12 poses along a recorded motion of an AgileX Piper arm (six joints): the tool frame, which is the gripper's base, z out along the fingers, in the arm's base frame.
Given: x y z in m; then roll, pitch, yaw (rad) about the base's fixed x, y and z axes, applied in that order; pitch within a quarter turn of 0, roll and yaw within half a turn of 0.
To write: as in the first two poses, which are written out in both.
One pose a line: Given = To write
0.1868 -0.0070 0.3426 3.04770 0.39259 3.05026 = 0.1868 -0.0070 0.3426 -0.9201 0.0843 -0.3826 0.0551 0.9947 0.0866
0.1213 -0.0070 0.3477 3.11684 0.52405 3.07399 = 0.1213 -0.0070 0.3477 -0.8638 0.0585 -0.5004 0.0552 0.9982 0.0214
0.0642 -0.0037 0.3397 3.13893 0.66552 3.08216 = 0.0642 -0.0037 0.3397 -0.7852 0.0467 -0.6175 0.0578 0.9983 0.0021
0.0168 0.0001 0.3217 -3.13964 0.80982 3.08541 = 0.0168 0.0001 0.3217 -0.6885 0.0387 -0.7242 0.0576 0.9983 -0.0013
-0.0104 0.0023 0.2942 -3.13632 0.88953 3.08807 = -0.0104 0.0023 0.2942 -0.6289 0.0337 -0.7768 0.0576 0.9983 -0.0033
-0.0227 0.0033 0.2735 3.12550 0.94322 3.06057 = -0.0227 0.0033 0.2735 -0.5853 0.0475 -0.8095 0.0679 0.9976 0.0094
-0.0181 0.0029 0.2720 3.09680 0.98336 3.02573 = -0.0181 0.0029 0.2720 -0.5505 0.0641 -0.8324 0.0785 0.9966 0.0248
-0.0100 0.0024 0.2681 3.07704 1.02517 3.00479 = -0.0100 0.0024 0.2681 -0.5141 0.0708 -0.8548 0.0815 0.9961 0.0335
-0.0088 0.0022 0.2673 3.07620 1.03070 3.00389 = -0.0088 0.0022 0.2673 -0.5094 0.0706 -0.8577 0.0815 0.9961 0.0336
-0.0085 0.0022 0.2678 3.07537 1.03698 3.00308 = -0.0085 0.0022 0.2678 -0.5039 0.0703 -0.8609 0.0813 0.9961 0.0337
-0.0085 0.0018 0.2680 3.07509 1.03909 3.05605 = -0.0085 0.0018 0.2680 -0.5052 0.0433 -0.8619 0.0282 0.9990 0.0337
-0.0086 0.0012 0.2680 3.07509 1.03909 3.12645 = -0.0086 0.0012 0.2680 -0.5069 0.0077 -0.8619 -0.0422 0.9985 0.0337
